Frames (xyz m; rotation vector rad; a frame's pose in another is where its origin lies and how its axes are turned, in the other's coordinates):
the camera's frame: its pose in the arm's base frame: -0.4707 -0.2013 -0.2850 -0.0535 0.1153 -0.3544
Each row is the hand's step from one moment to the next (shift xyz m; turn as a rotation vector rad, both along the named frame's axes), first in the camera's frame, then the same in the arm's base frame.
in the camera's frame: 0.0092 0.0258 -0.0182 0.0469 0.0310 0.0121
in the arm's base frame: 0.0152 0.0204 -0.0209 0.0558 0.0130 0.0049
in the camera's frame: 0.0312 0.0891 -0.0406 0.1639 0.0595 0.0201
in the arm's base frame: 0.0547 0.0712 -0.0500 0.1755 -0.0009 -0.0013
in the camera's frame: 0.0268 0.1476 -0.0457 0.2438 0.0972 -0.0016
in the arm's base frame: 0.0700 0.1274 -0.0588 0.2602 0.0059 -0.0338
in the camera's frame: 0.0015 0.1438 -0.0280 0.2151 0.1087 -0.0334
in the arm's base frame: 0.0473 0.1333 -0.0383 0.2336 0.0256 -0.0632
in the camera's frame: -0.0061 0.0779 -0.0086 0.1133 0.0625 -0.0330
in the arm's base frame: 0.0200 0.0748 -0.0135 0.1229 0.0179 -0.0490
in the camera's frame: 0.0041 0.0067 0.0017 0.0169 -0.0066 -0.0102
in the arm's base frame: 0.0063 0.0049 0.0008 0.0122 -0.0124 -0.0114
